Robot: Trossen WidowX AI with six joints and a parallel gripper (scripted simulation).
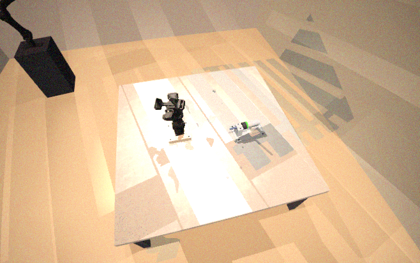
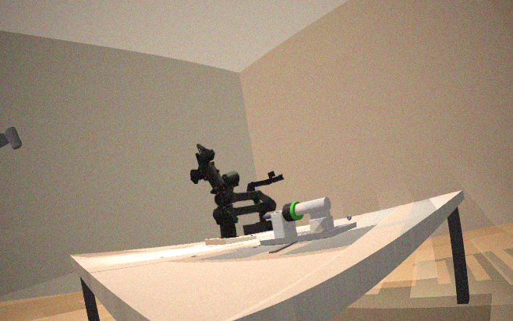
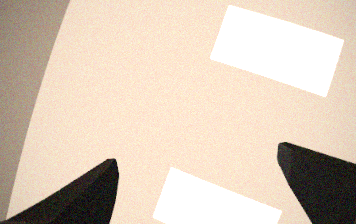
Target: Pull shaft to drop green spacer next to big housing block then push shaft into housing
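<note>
My gripper tip is now 48 cm short of the pale blue-grey shaft, 34 cm above it and 8 cm to the left of it. From my gripper tip the other things lie so: thin flat strip 59 cm ahead, 42 cm below, 25 cm to the right; black spacer 49 cm ahead, 34 cm below, 9 cm to the right; green spacer 52 cm ahead, 34 cm below, 9 cm to the right.
</note>
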